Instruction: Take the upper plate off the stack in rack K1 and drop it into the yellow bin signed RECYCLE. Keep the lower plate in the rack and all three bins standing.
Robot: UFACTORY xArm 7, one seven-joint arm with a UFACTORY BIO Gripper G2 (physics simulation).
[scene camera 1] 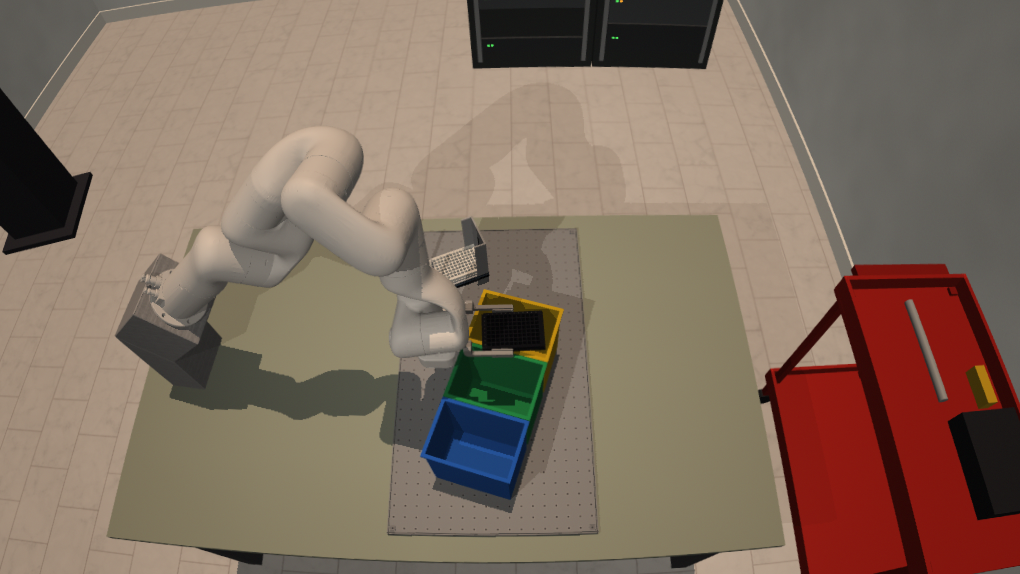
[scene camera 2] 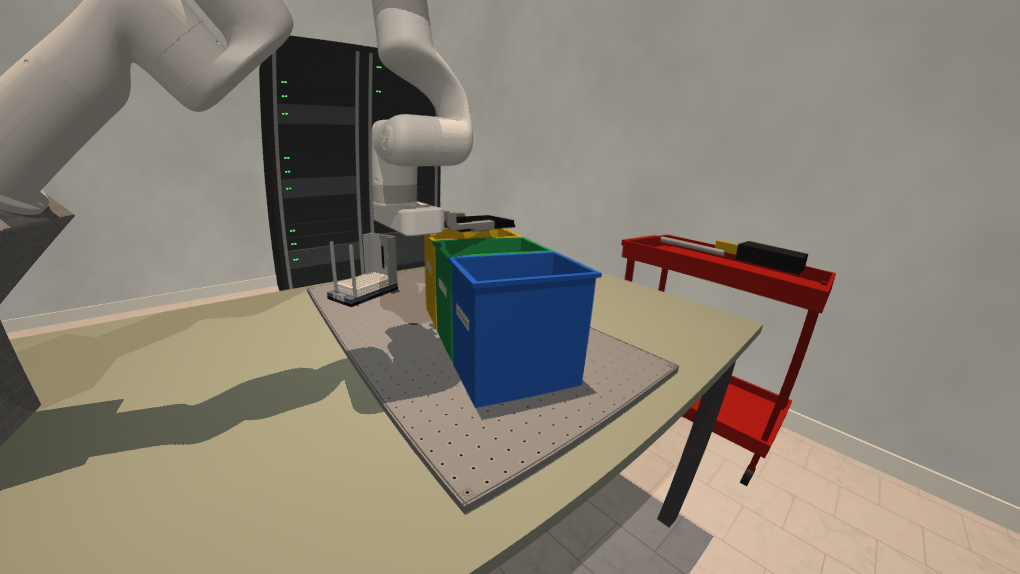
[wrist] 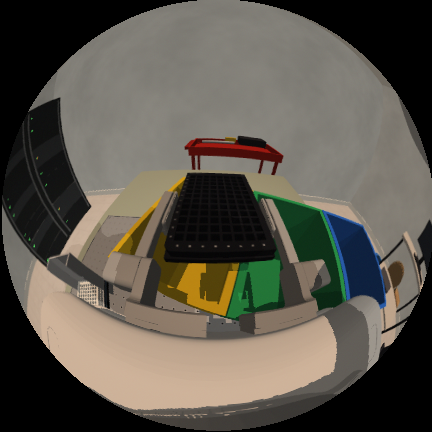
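Where they show: hand, its tool point: [scene camera 1: 502, 331] [scene camera 2: 468, 221] [wrist: 218, 214]; arm's base, origin of its link: [scene camera 1: 178, 298].
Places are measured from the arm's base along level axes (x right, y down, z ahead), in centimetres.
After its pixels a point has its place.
My gripper [scene camera 1: 512, 329] {x 15.3, y 11.6, z 65.9 cm} [scene camera 2: 486, 222] [wrist: 219, 202] {x 15.3, y 11.6, z 65.9 cm} is shut on the black upper plate [scene camera 1: 524, 331] {x 16.2, y 12.0, z 70.2 cm} [scene camera 2: 499, 221] {x 20.1, y 11.3, z 69.6 cm} [wrist: 217, 215] {x 15.1, y 11.2, z 65.4 cm}, one finger along each long side. The plate is about level, a little above the rim of the yellow bin [scene camera 1: 524, 300] {x 7.6, y 14.3, z 72.1 cm} [scene camera 2: 430, 285] {x 9.6, y 24.8, z 61.0 cm} [wrist: 215, 295] {x 15.1, y 32.1, z 62.4 cm}. In scene camera 1 one finger overlaps the border with the green bin [scene camera 1: 513, 374] {x 20.2, y 23.4, z 66.9 cm} [scene camera 2: 443, 314] {x 20.5, y 26.1, z 54.9 cm} [wrist: 310, 225] {x 33.1, y 17.6, z 66.5 cm}. The white lower plate [scene camera 1: 456, 265] {x -15.1, y 29.4, z 59.3 cm} [scene camera 2: 362, 284] {x -12.8, y 29.0, z 57.2 cm} [wrist: 89, 292] {x -15.0, y 29.2, z 62.5 cm} lies in rack K1 [scene camera 1: 482, 260] {x -11.7, y 24.5, z 65.8 cm} [scene camera 2: 390, 267] {x -11.6, y 25.9, z 64.9 cm}. The sign's text is not legible.
The blue bin [scene camera 1: 470, 474] {x 41.4, y 18.9, z 53.9 cm} [scene camera 2: 527, 335] {x 40.4, y 22.2, z 52.1 cm} [wrist: 350, 250] {x 43.7, y 19.7, z 58.5 cm} stands beside the green one; all three bins are upright in a close row on the perforated board [scene camera 1: 492, 517] {x 48.2, y 32.3, z 56.2 cm} [scene camera 2: 499, 442] {x 43.9, y 32.3, z 42.9 cm}. A red cart [scene camera 1: 884, 321] [scene camera 2: 727, 269] stands beyond the table.
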